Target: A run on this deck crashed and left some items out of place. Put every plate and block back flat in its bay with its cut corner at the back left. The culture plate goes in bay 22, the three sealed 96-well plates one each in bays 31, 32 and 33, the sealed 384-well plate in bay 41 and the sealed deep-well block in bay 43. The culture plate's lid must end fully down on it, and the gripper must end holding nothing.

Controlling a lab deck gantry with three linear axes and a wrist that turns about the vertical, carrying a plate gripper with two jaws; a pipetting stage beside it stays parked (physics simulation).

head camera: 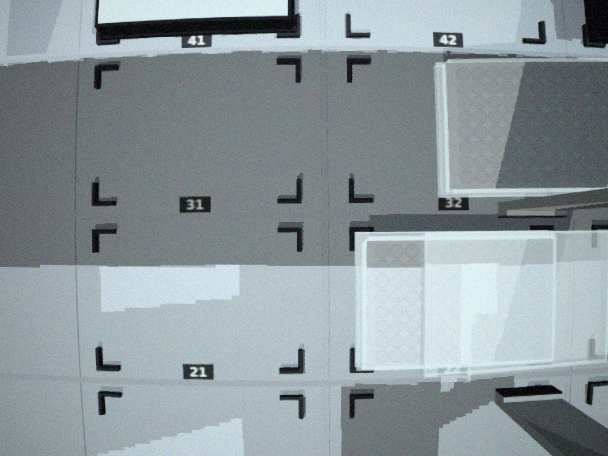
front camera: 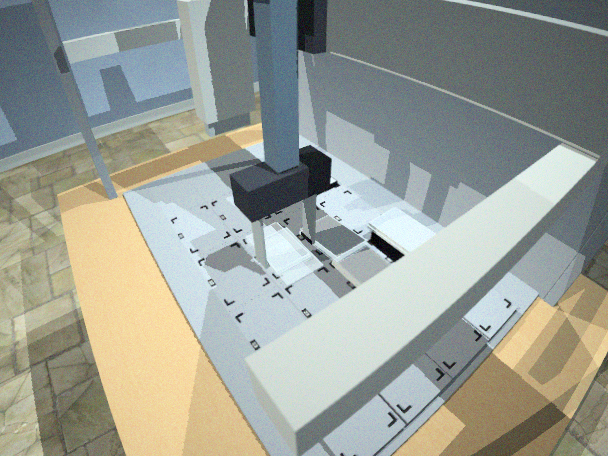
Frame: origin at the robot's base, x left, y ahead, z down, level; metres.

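Seen in the pictures: gripper, fingertip midpoint: (head camera: 526, 303) (front camera: 286, 250); robot's base, origin of the base link: (front camera: 172, 220).
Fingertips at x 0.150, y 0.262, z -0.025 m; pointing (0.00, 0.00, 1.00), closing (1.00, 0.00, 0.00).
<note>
Pixels of each thing's top centre, then the offset from my fingertips to it.
- culture plate, middle of its top: (head camera: 463, 302) (front camera: 276, 244) dx +0.000, dy -0.034, dz +0.011 m
- sealed 96-well plate, middle of its top: (head camera: 555, 120) (front camera: 332, 232) dx +0.107, dy +0.018, dz -0.003 m
The culture plate (front camera: 262, 240) (head camera: 395, 310) lies at bay 22. Its clear lid (front camera: 302, 267) (head camera: 580, 300) is shifted right, overhanging the plate's right end. My gripper (front camera: 286, 253) (head camera: 531, 300) is open, one jaw in front of this plate and one behind, with gaps. A sealed 96-well plate (front camera: 340, 237) (head camera: 520, 125) sits right of bay 32's left corner marks. Another pale plate (front camera: 362, 262) lies right of it. A pale plate (front camera: 405, 227) shows over a dark body at the back right. A white-topped, black-sided plate (head camera: 195, 10) is at bay 41. Cut corners are unclear.
A thick pale beam (front camera: 400, 305) crosses the front camera's view and hides part of the deck. Bay labels 31 (head camera: 195, 204), 21 (head camera: 198, 371) and 42 (head camera: 448, 39) show. A grey wall panel (front camera: 425, 115) stands behind the deck.
</note>
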